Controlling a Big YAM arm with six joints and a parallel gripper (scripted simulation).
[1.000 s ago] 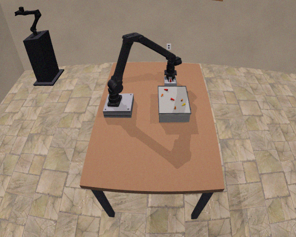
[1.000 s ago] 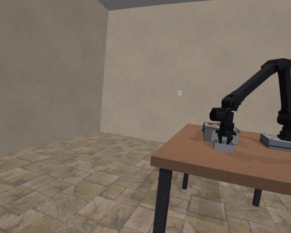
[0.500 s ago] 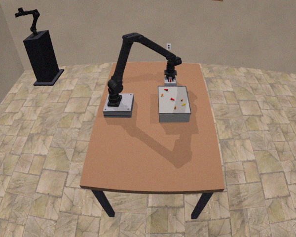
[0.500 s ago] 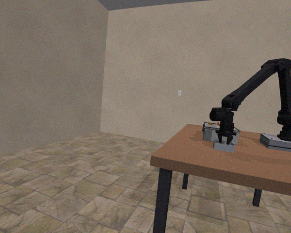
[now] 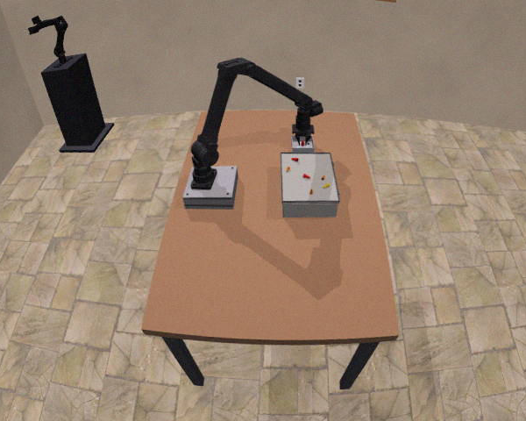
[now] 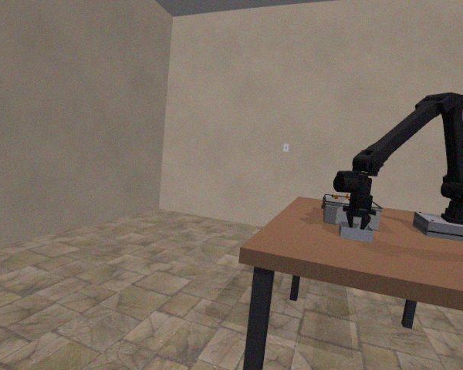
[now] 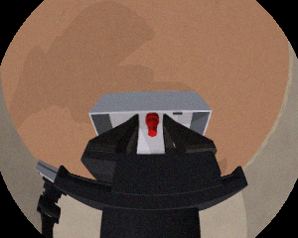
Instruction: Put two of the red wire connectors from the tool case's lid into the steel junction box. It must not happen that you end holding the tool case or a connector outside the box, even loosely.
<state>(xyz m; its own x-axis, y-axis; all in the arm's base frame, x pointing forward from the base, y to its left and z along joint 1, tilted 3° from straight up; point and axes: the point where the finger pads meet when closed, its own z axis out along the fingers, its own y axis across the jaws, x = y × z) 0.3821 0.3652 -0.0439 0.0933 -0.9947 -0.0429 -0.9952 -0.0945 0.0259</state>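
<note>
My gripper is now 320 mm to the left of the grey tool case, 50 mm below it and 40 mm short of it. The rest, counted from my hand: yellow wire connector: 380 mm to the right, 110 mm ahead, 80 mm above.
</note>
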